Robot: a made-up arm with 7 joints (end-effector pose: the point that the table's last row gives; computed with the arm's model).
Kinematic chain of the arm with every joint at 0, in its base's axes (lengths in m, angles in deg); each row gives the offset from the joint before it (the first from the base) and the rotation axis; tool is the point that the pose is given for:
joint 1: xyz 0 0 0.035 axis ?
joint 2: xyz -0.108 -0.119 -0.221 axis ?
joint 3: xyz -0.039 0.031 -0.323 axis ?
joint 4: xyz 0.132 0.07 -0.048 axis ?
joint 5: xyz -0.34 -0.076 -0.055 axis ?
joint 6: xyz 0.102 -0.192 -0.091 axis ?
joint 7: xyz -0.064 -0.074 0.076 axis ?
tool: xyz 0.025 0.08 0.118
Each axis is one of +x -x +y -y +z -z.
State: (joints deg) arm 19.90 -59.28 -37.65 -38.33 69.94 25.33 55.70
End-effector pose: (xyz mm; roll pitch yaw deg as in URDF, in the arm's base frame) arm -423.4 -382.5 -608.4 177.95 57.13 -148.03
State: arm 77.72 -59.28 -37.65 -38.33 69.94 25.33 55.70
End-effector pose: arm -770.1 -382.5 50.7 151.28 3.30 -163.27
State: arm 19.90 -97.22 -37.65 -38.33 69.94 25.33 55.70
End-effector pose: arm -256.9 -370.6 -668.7 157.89 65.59 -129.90
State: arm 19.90 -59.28 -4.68 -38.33 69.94 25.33 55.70
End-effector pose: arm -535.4 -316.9 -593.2 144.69 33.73 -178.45
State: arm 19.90 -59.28 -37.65 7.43 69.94 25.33 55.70
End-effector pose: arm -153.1 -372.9 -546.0 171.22 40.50 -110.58
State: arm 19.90 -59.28 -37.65 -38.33 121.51 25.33 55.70
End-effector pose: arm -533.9 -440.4 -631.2 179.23 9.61 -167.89
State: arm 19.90 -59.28 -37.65 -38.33 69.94 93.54 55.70
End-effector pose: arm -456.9 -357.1 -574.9 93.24 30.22 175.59
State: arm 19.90 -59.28 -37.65 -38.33 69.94 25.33 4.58
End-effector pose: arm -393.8 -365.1 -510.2 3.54 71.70 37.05
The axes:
joint 1: +y
joint 2: -z
joint 3: +x
joint 4: +z
joint 5: +y
joint 6: +z
joint 7: +y

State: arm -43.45 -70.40 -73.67 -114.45 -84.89 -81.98 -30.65
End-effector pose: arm 552.7 54.7 -892.3 -139.96 65.21 -76.54
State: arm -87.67 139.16 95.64 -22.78 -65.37 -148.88 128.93
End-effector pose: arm 650.8 -65.8 120.6 -20.73 58.27 -85.36
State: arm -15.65 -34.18 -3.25 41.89 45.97 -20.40 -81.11
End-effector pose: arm 172.4 -385.0 -503.5 -39.85 -36.48 84.88
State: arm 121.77 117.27 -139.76 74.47 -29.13 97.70 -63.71
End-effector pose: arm -264.1 -624.4 281.7 -92.33 37.18 169.48
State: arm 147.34 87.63 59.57 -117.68 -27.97 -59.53 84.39
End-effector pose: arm -274.4 -19.0 135.6 90.67 -22.74 158.81
